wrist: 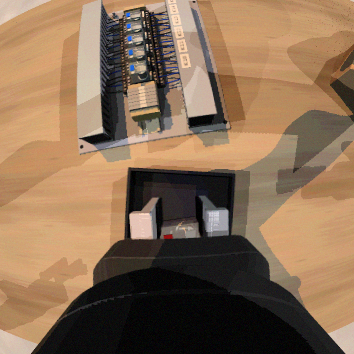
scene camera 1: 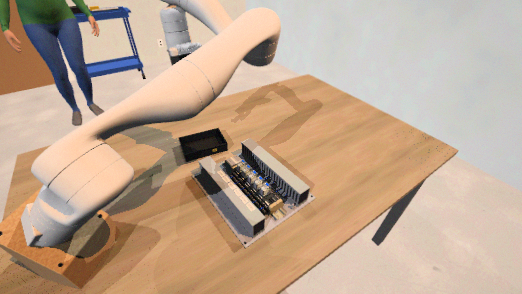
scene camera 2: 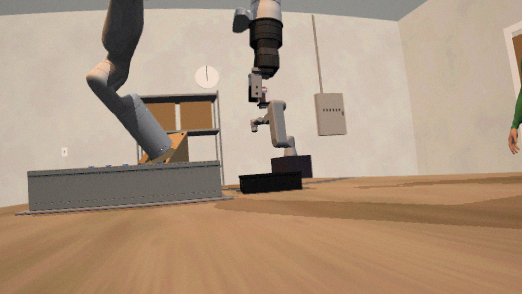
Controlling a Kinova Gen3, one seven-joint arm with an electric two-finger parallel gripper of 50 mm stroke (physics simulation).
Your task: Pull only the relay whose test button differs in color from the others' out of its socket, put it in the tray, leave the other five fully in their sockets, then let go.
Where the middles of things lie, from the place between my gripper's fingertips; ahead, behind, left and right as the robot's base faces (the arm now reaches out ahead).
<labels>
Right now the mounting plate (scene camera 1: 271, 222) is 270 mm to the right of my hand, 190 mm below it and 20 mm behind it.
</labels>
